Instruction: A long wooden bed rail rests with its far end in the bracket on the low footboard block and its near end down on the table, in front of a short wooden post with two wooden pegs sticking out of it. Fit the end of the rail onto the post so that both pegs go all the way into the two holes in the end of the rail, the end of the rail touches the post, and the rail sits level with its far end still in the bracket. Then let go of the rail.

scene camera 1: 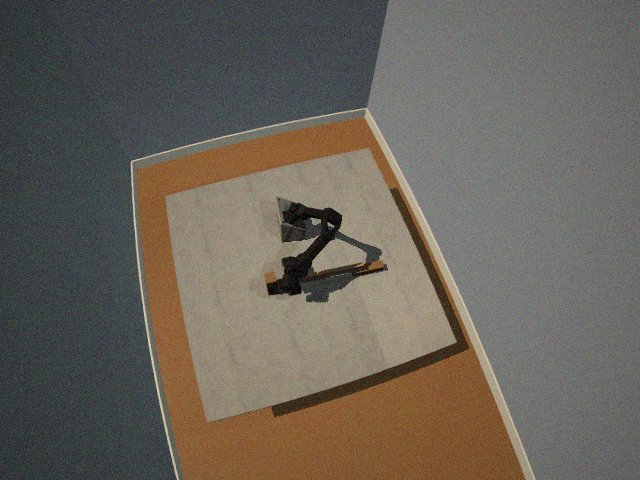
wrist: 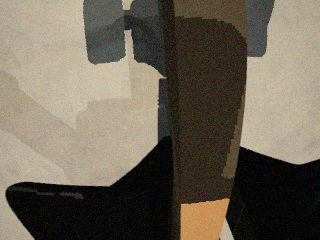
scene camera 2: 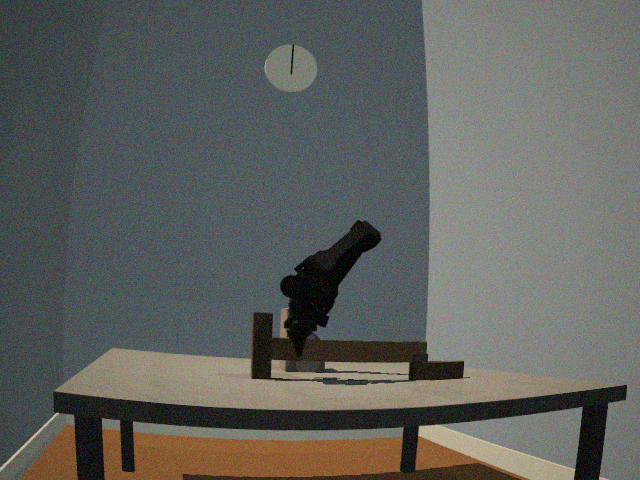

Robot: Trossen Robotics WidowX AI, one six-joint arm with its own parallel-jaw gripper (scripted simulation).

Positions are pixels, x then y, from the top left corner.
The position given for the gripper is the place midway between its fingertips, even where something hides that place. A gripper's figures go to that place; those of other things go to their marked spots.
The gripper (scene camera 2: 298, 356): 1.64 m from the lens. A wooden rail (scene camera 2: 361, 351): 1.66 m from the lens. A wooden post (scene camera 2: 261, 360): 1.60 m from the lens.
